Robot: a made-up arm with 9 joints. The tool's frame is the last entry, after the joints. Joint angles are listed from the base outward. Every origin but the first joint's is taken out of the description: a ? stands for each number. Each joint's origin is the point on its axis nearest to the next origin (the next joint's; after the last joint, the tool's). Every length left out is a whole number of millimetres.
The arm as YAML. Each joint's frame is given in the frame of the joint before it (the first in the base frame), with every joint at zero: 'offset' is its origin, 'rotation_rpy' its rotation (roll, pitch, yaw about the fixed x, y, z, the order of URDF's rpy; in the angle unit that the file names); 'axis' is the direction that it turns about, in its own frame. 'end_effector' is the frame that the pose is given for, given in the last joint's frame.
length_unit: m
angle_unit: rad
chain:
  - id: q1
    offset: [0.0, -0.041, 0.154]
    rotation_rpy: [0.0, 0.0, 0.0]
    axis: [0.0, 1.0, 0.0]
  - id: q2
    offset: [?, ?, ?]
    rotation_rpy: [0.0, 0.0, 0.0]
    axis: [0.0, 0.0, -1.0]
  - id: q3
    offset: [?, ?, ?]
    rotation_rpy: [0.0, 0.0, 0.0]
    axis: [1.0, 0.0, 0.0]
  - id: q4
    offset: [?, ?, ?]
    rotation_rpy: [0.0, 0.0, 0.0]
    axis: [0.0, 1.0, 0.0]
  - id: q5
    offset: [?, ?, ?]
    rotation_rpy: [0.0, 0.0, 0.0]
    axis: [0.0, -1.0, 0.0]
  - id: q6
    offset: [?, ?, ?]
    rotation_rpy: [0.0, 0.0, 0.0]
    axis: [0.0, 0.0, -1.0]
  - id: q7
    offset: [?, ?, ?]
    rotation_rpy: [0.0, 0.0, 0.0]
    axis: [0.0, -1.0, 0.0]
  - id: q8
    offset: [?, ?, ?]
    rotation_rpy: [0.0, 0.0, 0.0]
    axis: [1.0, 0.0, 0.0]
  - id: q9
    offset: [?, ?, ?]
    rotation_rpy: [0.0, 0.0, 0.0]
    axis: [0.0, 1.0, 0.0]
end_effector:
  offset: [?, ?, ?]
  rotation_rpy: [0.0, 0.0, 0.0]
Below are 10 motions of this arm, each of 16 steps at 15 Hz.
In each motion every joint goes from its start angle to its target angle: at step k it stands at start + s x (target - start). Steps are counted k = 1, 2, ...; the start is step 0. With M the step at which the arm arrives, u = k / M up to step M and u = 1 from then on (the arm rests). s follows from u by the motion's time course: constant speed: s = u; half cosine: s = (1 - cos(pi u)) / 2; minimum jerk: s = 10 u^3 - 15 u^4 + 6 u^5.
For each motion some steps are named. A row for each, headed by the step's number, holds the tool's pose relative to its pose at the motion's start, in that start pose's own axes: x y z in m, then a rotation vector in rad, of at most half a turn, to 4 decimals.
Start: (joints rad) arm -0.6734 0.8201 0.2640 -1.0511 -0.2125 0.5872 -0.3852 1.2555 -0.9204
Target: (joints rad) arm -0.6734 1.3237 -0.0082 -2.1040 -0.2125 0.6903 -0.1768 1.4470 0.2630
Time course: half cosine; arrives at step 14
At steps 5, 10, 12, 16:
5: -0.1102 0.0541 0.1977 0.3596 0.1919 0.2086
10: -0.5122 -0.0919 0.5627 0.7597 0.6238 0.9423
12: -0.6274 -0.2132 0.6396 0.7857 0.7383 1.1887
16: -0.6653 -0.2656 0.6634 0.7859 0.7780 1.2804

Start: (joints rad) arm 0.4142 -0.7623 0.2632 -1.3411 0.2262 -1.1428 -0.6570 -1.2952 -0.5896
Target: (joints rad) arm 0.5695 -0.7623 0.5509 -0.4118 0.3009 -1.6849 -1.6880 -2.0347 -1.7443
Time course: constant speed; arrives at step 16
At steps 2, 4, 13, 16:
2: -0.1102 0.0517 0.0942 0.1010 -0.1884 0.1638
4: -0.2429 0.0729 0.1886 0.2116 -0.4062 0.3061
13: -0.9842 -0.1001 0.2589 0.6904 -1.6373 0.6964
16: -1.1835 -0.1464 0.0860 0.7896 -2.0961 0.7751

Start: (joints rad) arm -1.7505 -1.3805 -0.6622 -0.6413 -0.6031 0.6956 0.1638 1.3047 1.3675
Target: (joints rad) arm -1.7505 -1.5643 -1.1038 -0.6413 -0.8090 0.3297 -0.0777 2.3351 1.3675
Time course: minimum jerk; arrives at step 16
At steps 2, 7, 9, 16:
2: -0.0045 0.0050 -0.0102 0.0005 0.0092 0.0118
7: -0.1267 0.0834 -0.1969 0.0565 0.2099 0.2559
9: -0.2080 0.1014 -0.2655 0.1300 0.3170 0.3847
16: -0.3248 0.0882 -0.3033 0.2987 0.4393 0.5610

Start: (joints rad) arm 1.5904 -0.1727 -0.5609 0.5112 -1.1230 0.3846 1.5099 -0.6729 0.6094
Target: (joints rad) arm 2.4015 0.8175 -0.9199 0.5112 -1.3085 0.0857 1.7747 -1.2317 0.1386
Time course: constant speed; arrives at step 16
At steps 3, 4, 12, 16:
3: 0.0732 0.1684 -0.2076 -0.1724 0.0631 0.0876
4: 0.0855 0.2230 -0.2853 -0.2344 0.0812 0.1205
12: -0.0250 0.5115 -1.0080 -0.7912 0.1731 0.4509
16: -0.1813 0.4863 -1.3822 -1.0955 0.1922 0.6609

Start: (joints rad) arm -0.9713 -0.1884 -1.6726 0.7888 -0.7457 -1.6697 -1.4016 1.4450 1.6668
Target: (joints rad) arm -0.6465 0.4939 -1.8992 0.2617 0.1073 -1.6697 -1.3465 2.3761 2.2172
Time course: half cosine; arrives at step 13
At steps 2, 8, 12, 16:
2: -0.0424 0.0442 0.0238 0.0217 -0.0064 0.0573
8: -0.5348 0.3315 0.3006 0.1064 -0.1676 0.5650
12: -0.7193 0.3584 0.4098 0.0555 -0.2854 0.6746
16: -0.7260 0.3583 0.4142 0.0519 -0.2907 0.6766

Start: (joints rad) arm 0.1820 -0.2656 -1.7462 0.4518 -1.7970 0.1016 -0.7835 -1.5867 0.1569
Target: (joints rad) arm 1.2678 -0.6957 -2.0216 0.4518 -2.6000 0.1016 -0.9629 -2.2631 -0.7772
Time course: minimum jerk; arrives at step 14
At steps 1, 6, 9, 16:
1: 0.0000 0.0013 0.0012 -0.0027 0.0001 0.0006
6: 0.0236 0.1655 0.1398 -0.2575 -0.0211 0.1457
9: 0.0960 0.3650 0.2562 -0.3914 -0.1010 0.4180
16: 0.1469 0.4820 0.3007 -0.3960 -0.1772 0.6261

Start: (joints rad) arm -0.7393 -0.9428 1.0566 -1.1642 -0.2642 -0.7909 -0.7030 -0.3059 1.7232
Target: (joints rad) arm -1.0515 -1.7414 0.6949 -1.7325 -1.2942 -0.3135 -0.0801 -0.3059 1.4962
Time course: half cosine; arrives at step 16
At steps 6, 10, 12, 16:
6: -0.0856 0.0698 -0.0960 -0.2311 -0.0809 0.0788
10: -0.1442 0.1281 -0.2204 -0.4600 -0.1028 0.1446
12: -0.1472 0.1442 -0.2710 -0.5415 -0.0964 0.1528
16: -0.1370 0.1540 -0.3153 -0.6101 -0.0878 0.1482

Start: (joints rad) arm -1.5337 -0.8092 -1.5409 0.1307 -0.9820 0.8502 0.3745 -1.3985 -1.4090
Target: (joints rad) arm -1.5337 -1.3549 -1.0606 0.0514 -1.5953 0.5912 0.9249 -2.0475 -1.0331
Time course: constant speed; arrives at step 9
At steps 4, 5, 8, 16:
4: -0.1695 -0.1179 0.0385 -0.2274 -0.1118 0.0487
5: -0.2067 -0.1519 0.0430 -0.3050 -0.1317 0.0445
8: -0.3073 -0.2710 0.0571 -0.5713 -0.1626 -0.0130
16: -0.3392 -0.3169 0.0655 -0.6672 -0.1625 -0.0477

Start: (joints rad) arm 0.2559 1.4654 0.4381 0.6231 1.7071 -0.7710 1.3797 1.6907 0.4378
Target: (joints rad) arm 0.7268 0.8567 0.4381 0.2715 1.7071 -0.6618 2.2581 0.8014 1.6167
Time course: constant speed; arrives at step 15
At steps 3, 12, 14, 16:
3: -0.0643 0.0425 -0.2202 -0.1709 0.2176 0.1481
12: -0.0775 -0.0285 -0.6396 -0.7690 0.4402 0.1939
14: -0.0244 -0.0499 -0.6709 -0.8651 0.4188 0.1086
16: 0.0067 -0.0581 -0.6772 -0.9016 0.4019 0.0546

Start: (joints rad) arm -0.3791 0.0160 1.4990 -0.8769 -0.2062 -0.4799 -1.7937 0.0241 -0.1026
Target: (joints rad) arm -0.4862 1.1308 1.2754 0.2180 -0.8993 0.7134 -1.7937 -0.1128 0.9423
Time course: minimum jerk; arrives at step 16
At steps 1, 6, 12, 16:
1: -0.0020 0.0008 0.0007 0.0019 0.0038 0.0006
6: -0.2566 0.1070 0.1288 0.2585 0.4776 0.0855
12: -0.6862 0.1661 0.7478 0.9938 1.4600 0.5164
16: -0.7165 0.1100 0.8612 1.1218 1.5961 0.6448

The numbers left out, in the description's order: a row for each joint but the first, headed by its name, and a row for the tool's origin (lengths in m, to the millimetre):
q2: 0.055 0.0 0.096
q3: 0.402 -0.003 0.0
q4: 0.0 0.038 0.002
q5: 0.106 0.0 0.241
q6: 0.019 0.0 0.212
q7: -0.106 0.312 0.0
q8: 0.087 0.0 -0.072
q9: 0.0 0.446 -0.063
tool: 0.399 0.0 -0.076

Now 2 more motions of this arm.
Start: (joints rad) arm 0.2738 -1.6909 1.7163 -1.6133 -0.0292 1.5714 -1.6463 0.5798 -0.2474
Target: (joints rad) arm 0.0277 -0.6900 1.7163 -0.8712 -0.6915 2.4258 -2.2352 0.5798 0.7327
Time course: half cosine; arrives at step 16
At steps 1, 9, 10, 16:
1: 0.0022 0.0019 -0.0049 0.0044 0.0132 -0.0079
9: -0.0357 0.1743 -0.2404 0.4083 0.7566 -0.3061
10: -0.0633 0.2123 -0.2546 0.4886 0.8615 -0.3125
16: -0.1830 0.3398 -0.2357 0.7481 1.1829 -0.2373

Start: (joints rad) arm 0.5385 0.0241 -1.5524 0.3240 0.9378 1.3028 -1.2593 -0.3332 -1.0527
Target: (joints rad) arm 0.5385 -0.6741 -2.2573 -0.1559 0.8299 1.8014 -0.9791 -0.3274 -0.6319
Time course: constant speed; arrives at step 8
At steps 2, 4, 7, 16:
2: -0.0607 -0.0166 0.2893 0.1489 -0.2164 -0.0277
4: -0.1770 -0.0862 0.5633 0.3271 -0.4157 -0.0514
7: -0.4359 -0.2804 0.8850 0.6316 -0.6816 -0.0615
16: -0.5362 -0.3627 0.9579 0.7384 -0.7619 -0.0548

